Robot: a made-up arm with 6 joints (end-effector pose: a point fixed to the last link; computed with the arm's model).
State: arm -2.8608 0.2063 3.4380 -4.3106 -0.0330 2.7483
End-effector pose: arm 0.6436 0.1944 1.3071 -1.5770 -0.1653 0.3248
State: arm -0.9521 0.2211 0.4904 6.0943 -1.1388 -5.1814
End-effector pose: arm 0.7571 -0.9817 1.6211 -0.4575 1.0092 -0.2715
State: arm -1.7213 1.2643 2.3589 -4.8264 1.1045 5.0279
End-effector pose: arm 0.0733 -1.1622 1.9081 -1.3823 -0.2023 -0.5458
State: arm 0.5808 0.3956 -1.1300 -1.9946 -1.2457 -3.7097
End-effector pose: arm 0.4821 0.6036 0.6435 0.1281 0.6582 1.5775
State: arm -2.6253 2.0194 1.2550 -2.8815 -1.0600 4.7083
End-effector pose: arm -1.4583 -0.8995 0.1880 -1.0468 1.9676 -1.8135
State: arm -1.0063 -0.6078 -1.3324 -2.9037 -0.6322 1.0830
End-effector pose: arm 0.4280 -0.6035 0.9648 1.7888 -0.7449 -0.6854
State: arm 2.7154 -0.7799 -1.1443 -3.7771 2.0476 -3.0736
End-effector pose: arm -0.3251 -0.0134 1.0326 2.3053 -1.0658 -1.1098
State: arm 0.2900 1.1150 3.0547 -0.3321 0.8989 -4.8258
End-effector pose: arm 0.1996 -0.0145 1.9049 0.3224 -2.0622 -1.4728
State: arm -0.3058 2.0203 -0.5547 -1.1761 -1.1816 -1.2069
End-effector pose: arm 0.1702 0.1953 0.0771 -0.6459 -0.9774 1.5722
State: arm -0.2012 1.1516 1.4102 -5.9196 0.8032 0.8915
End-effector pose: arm 1.6565 -0.2653 1.6640 -1.2790 -0.9364 -0.5394
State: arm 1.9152 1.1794 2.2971 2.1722 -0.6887 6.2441
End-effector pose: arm -0.2253 1.0595 2.0807 -0.4615 -1.0707 -0.0375
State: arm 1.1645 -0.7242 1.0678 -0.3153 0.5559 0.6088
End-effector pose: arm -0.2382 -0.6688 2.2769 1.2408 -1.8500 0.1636
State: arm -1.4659 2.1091 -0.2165 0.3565 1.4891 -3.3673
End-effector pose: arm 0.1520 -0.5198 -0.3247 -1.8757 1.2752 0.5130
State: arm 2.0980 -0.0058 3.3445 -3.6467 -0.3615 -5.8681
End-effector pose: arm 0.4181 -0.6236 1.1252 0.3686 0.4215 -0.8658
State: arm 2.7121 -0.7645 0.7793 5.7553 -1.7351 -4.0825
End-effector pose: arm 0.0524 -0.1760 2.0532 -0.0046 2.6078 -1.3333
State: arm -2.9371 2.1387 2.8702 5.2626 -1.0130 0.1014
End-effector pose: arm -1.3935 -0.4943 1.0833 0.3197 -0.6329 -2.0496
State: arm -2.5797 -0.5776 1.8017 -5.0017 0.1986 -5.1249
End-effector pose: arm 0.8731 0.4876 2.0402 0.9330 -0.5133 0.5829
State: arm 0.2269 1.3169 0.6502 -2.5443 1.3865 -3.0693
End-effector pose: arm 1.4357 0.1737 0.4342 -0.9331 1.9007 -0.0454
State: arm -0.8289 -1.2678 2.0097 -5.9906 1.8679 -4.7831
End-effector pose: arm -0.6612 0.8349 0.5966 -0.6744 1.0592 0.2567
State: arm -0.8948 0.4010 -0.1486 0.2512 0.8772 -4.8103
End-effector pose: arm 0.9444 -1.0926 1.2642 -1.7133 0.3678 -0.7714
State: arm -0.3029 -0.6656 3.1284 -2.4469 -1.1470 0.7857
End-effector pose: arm -0.6361 0.3687 0.6112 2.2643 1.1996 -1.2711
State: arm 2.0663 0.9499 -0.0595 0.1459 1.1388 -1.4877
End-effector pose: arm -0.7643 1.3369 0.7009 0.8866 1.4661 1.8385
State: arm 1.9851 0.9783 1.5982 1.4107 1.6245 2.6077
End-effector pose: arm -0.7697 1.0695 1.7937 0.4055 -1.8009 -1.9300
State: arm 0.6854 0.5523 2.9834 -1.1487 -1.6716 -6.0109
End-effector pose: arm -0.1500 0.2033 1.9071 -0.4935 -1.1156 1.5577
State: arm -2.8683 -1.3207 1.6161 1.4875 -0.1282 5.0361
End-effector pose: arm 1.4219 0.4354 1.1205 2.8477 0.5405 0.3829
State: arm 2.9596 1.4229 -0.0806 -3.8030 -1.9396 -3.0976
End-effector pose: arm -1.1983 0.3825 0.3157 0.4799 -0.2186 2.2401
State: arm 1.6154 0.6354 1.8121 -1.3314 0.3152 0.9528
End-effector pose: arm 0.0443 0.8855 2.3968 1.3998 -0.5710 1.2961
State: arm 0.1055 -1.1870 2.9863 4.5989 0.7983 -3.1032
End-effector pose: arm -0.8068 -0.2844 0.2410 -1.7227 2.1386 1.2867
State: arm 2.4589 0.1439 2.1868 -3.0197 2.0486 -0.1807
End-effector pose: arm -0.0870 0.1095 2.1472 -1.1725 -2.8049 0.3377
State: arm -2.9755 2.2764 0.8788 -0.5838 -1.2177 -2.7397
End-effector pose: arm -0.7410 -0.2700 -0.4513 -0.3765 0.5885 -0.3172
